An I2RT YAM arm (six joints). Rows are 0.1 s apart.
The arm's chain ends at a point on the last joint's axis. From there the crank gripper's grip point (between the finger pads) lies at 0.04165 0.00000 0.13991 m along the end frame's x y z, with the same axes.
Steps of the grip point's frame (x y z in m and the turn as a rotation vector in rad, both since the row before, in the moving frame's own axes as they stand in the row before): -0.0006 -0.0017 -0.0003 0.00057 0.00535 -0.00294; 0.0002 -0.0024 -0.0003 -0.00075 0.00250 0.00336; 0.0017 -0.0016 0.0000 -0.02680 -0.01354 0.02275; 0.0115 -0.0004 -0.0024 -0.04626 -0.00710 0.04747; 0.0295 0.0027 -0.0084 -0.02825 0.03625 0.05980; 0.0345 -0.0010 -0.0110 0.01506 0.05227 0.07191; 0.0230 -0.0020 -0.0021 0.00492 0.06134 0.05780; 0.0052 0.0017 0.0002 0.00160 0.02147 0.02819; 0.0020 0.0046 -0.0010 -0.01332 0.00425 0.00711
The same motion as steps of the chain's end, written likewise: -0.0013 -0.0015 -0.0001 0.00057 0.00535 -0.00294; -0.0001 -0.0026 -0.0002 -0.00075 0.00250 0.00336; 0.0037 -0.0063 -0.0005 -0.02680 -0.01354 0.02275; 0.0127 -0.0088 -0.0025 -0.04626 -0.00710 0.04747; 0.0247 -0.0039 -0.0067 -0.02825 0.03625 0.05980; 0.0273 -0.0022 -0.0086 0.01506 0.05227 0.07191; 0.0146 -0.0040 0.0007 0.00492 0.06134 0.05780; 0.0022 0.0007 0.0011 0.00160 0.02147 0.02819; 0.0014 0.0024 -0.0008 -0.01332 0.00425 0.00711
